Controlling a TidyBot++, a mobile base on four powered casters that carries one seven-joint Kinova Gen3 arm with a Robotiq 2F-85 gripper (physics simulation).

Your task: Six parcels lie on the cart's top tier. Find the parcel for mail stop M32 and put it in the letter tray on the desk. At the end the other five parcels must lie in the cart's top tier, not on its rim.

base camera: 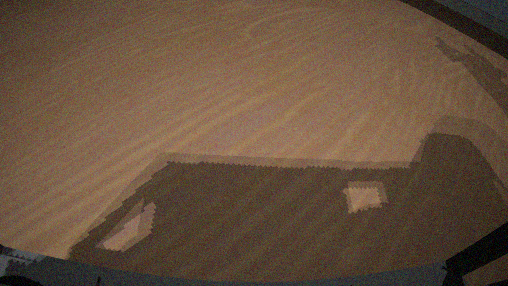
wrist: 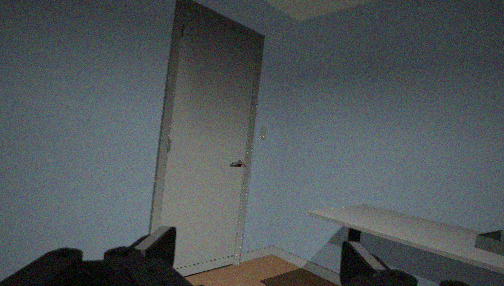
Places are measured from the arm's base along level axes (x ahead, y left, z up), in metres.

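Pixels of known places: gripper, fingertip midpoint: [wrist: 257, 252].
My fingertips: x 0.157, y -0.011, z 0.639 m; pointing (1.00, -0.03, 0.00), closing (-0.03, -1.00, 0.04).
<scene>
Behind a point stands the place of what it marks.
My gripper [wrist: 257, 252] {x 0.157, y -0.011, z 0.639 m} is open, its two dark fingers far apart at the bottom of the wrist view, with no object between them. The desk [wrist: 400, 225] {x 1.728, y -0.936, z 0.323 m} stands at the lower right of the wrist view, beyond the right finger. Part of the grey letter tray [wrist: 489, 242] {x 1.361, y -1.173, z 0.366 m} shows on the desk at the right edge of that view. The cart and the parcels do not show in either view.
A closed door [wrist: 210, 135] {x 2.373, y 0.331, z 0.738 m} with a lever handle stands left of centre in the wrist view, in a blue wall [wrist: 375, 125] {x 2.373, y -0.990, z 0.970 m}. The wooden floor [base camera: 225, 90] {x 0.544, y 0.016, z -0.397 m} shows in the base camera view, with a large dark shadow across its lower part.
</scene>
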